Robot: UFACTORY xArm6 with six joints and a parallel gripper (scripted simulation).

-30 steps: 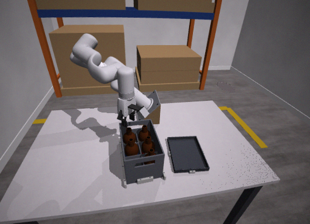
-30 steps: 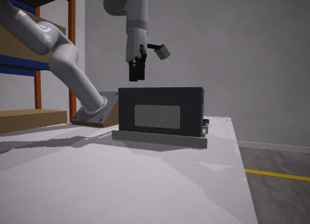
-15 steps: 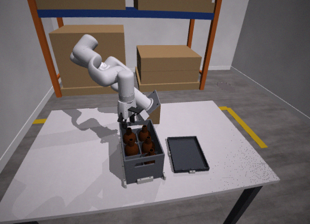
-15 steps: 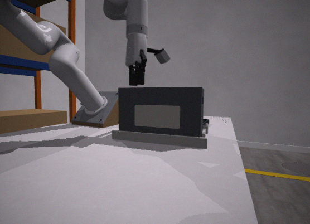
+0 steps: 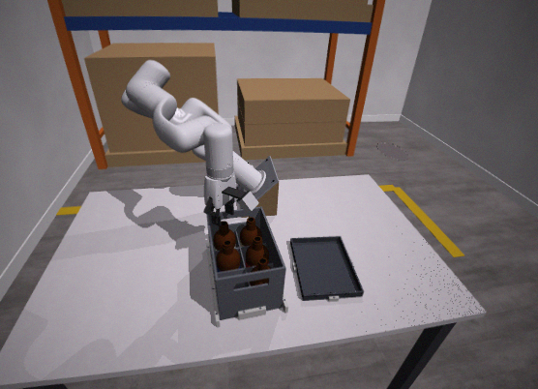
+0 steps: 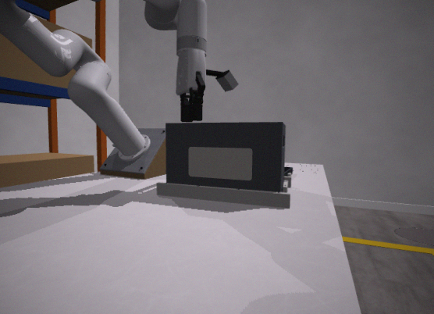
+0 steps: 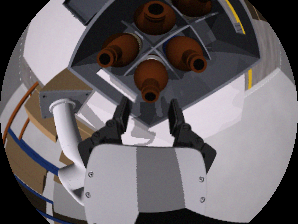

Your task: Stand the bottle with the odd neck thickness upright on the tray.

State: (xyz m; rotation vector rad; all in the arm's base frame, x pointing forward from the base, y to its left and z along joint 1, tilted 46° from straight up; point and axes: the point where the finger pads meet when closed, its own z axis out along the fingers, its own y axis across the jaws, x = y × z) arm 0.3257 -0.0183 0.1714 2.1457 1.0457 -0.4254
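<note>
Right now my hand is 110 mm above the glass bottle, 90 mm to the right of it and 10 mm past it. From my hand the other things lie so: dark grey crate 120 mm below, 90 mm ahead, 50 mm to the left; dark tray 330 mm to the left, 190 mm below, 70 mm ahead.
</note>
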